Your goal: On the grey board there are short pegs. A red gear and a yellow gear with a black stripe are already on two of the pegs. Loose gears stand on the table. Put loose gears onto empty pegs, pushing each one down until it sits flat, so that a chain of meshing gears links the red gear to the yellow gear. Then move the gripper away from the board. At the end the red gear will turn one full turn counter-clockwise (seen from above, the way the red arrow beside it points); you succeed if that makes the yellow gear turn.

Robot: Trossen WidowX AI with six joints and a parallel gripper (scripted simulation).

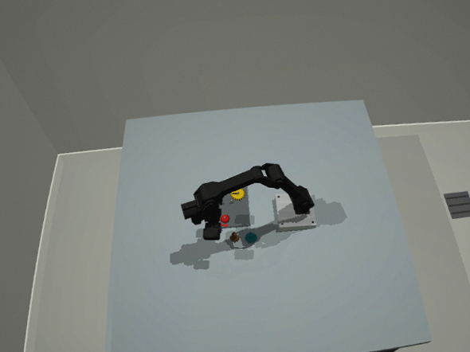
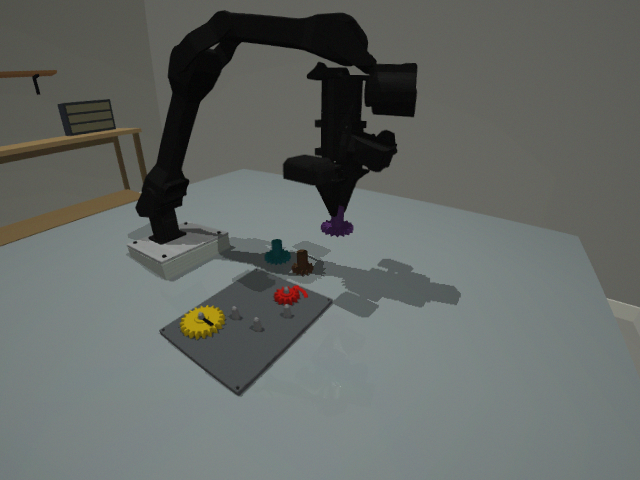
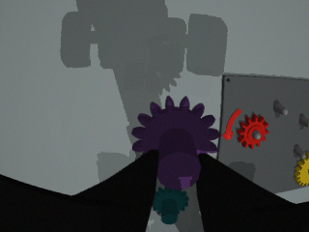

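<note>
Now: the red gear 11 cm below my gripper tip, 10 cm to the right of it and 3 cm behind it. The rest, counted from my gripper tip: brown gear (11 cm below, 7 cm behind, 1 cm to the right); red arrow (12 cm below, 7 cm to the right, 2 cm behind); purple gear (1 cm below).
</note>
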